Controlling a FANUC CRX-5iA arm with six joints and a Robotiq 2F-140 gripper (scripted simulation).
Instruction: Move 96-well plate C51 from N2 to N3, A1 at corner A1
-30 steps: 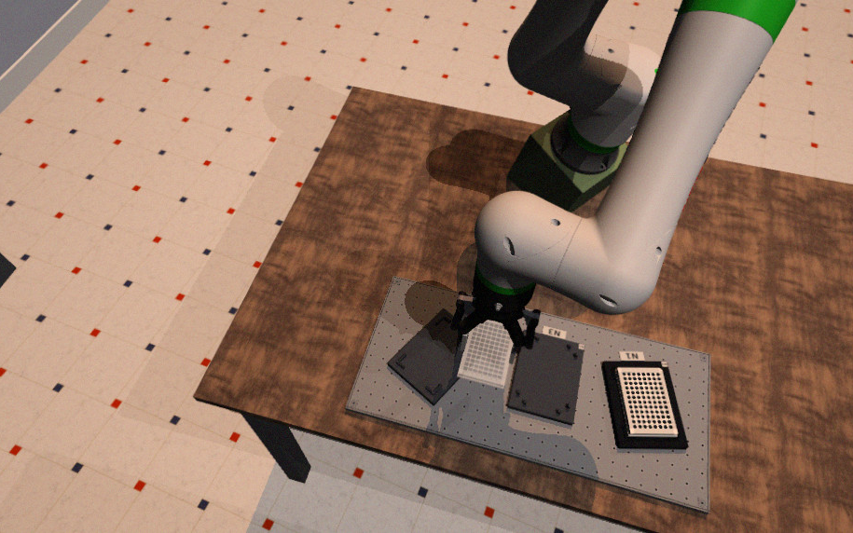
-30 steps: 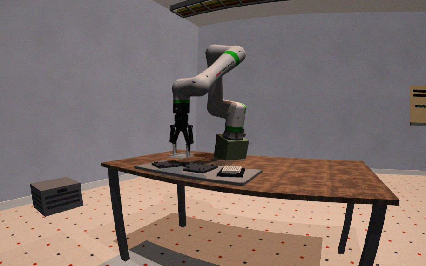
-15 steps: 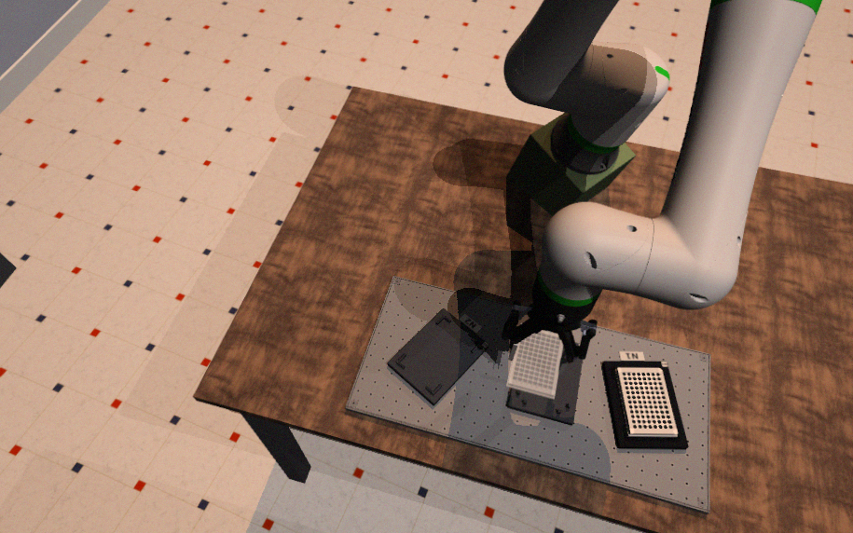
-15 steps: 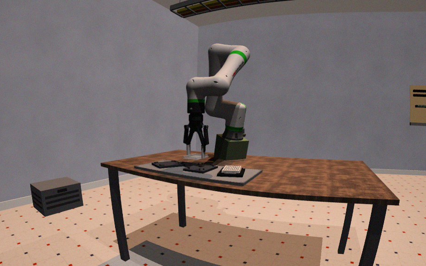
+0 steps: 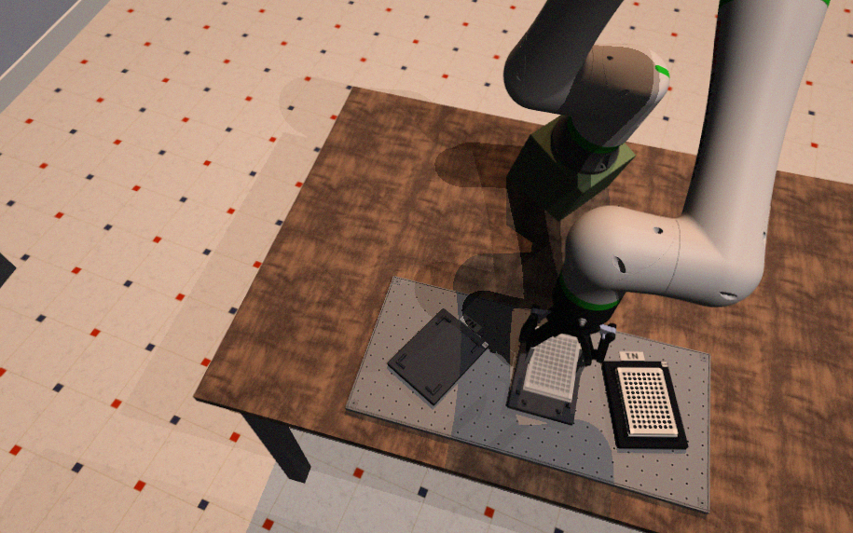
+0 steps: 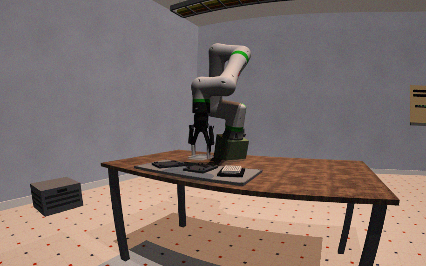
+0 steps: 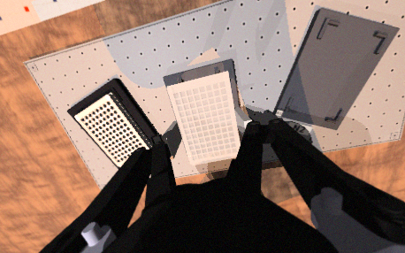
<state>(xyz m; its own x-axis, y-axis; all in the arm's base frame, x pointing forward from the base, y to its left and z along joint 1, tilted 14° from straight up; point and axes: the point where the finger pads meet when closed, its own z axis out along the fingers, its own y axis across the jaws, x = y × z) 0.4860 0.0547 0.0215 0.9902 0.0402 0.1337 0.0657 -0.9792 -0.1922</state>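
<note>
Now: the white 96-well plate C51 20 mm below my hand. From my hand the other things lie so: N1 label: 100 mm behind, 150 mm to the left, 90 mm below; N3 label: 100 mm behind, 10 mm to the right, 90 mm below; landing nest N3: 80 mm below.
</note>
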